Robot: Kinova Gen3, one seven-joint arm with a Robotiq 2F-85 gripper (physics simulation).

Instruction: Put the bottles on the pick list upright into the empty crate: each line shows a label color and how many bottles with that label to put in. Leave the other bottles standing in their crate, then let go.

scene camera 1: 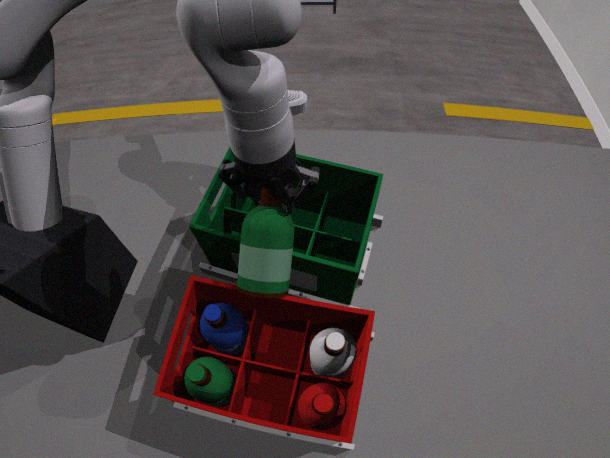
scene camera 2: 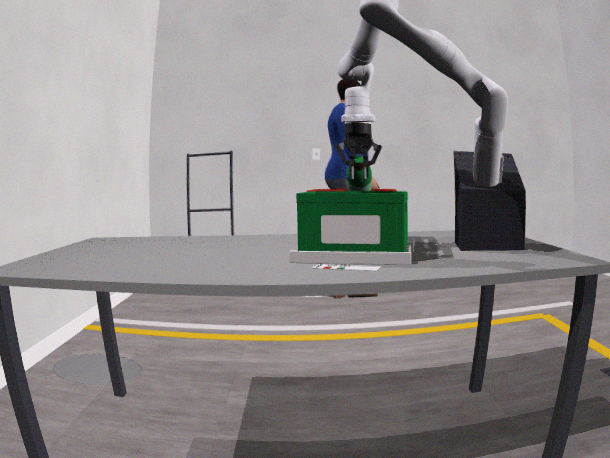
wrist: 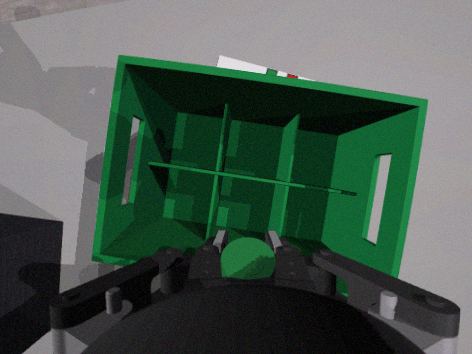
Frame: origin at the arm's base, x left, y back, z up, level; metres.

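Where they show: gripper, fingertip midpoint: [scene camera 2: 359, 180] [wrist: 246, 243]; arm's base at its link origin: [scene camera 1: 38, 218] [scene camera 2: 486, 178].
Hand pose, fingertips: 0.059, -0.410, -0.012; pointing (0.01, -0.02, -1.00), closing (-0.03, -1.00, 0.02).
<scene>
Things, the pixels of their centre, and the offset from my fingertips, as dx, dy, dz. "spot": a spot on its surface instead. Level surfaces: height alone.
- green bottle at the middle of its body: [wrist: 246, 325] [scene camera 1: 267, 236] [scene camera 2: 359, 174] -0.052, +0.002, +0.015
- red crate at a spot on its surface: [scene camera 1: 361, 370] spot: -0.216, -0.143, -0.031
- blue-capped bottle at the middle of its body: [scene camera 1: 223, 326] -0.154, +0.075, -0.121
- pick list at the middle of its body: [wrist: 263, 83] [scene camera 2: 346, 267] +0.194, -0.038, -0.205
- grey table at its surface level: dz -0.206
My gripper [scene camera 1: 271, 196] [scene camera 2: 360, 172] [wrist: 246, 243] is shut on the neck of a green bottle [scene camera 1: 266, 235] [scene camera 2: 359, 180] [wrist: 247, 262] with a pale label. The bottle is tilted, its cap over the green crate and its base by the red crate's back rim; what bears it is unclear. The green crate [scene camera 1: 335, 285] [scene camera 2: 310, 225] [wrist: 350, 90] has empty compartments. The red crate [scene camera 1: 361, 370] holds a blue-capped bottle [scene camera 1: 225, 330], a green one [scene camera 1: 210, 380], a white one [scene camera 1: 332, 355] and a red one [scene camera 1: 322, 405]. The pick list [scene camera 2: 350, 267] [wrist: 240, 64] is partly hidden in the wrist view.
The two crates stand close together on the grey table [scene camera 1: 475, 300] [scene camera 2: 200, 265]. The arm's black base [scene camera 1: 60, 270] [scene camera 2: 490, 215] stands to one side of them. A person in blue [scene camera 2: 336, 145] stands behind the arm in scene camera 2.
</scene>
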